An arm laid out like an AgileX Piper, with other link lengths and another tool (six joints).
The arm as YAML. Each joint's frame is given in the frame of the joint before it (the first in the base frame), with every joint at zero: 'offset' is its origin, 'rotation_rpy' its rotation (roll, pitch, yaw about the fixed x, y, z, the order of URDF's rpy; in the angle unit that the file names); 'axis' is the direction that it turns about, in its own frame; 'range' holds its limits. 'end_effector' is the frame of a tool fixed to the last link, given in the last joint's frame.
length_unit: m
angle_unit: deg
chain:
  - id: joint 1
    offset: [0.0, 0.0, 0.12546]
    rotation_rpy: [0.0, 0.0, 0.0]
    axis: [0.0, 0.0, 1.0]
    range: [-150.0, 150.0]
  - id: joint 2
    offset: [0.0, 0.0, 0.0]
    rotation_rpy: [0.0, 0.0, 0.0]
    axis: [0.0, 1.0, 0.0]
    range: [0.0, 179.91]
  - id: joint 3
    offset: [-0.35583, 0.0, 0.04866]
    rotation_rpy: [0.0, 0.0, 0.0]
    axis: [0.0, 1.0, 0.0]
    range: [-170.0, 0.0]
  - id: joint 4
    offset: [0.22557, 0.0, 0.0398]
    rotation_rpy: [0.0, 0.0, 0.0]
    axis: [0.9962, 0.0, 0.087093]
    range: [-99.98, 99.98]
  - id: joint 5
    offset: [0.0, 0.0, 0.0]
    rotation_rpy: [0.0, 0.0, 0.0]
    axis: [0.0, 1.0, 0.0]
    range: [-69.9, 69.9]
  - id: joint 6
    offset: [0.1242, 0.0, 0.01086]
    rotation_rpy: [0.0, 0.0, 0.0]
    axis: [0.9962, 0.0, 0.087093]
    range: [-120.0, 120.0]
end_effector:
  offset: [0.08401, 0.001, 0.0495]
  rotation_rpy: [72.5, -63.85, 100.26]
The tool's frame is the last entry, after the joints.
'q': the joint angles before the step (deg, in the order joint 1, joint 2, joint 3, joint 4, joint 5, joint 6). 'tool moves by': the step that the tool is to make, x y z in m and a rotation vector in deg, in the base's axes. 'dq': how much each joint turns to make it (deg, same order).
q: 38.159 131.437 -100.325 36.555 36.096 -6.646
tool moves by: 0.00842 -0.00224 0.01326 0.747 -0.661 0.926
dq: -1.146 -0.001 -2.806 -0.056 2.636 -0.804
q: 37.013 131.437 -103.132 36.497 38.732 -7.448
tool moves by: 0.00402 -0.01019 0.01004 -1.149 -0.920 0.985
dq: -1.089 -0.975 -0.859 -2.061 2.234 -0.117
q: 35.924 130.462 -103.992 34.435 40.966 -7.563
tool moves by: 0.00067 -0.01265 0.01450 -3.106 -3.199 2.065
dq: -0.515 -2.062 -0.001 -4.929 1.548 -0.114
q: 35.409 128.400 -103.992 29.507 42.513 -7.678
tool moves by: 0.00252 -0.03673 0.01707 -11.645 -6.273 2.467
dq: -0.115 -3.609 -0.459 -16.730 4.757 4.813
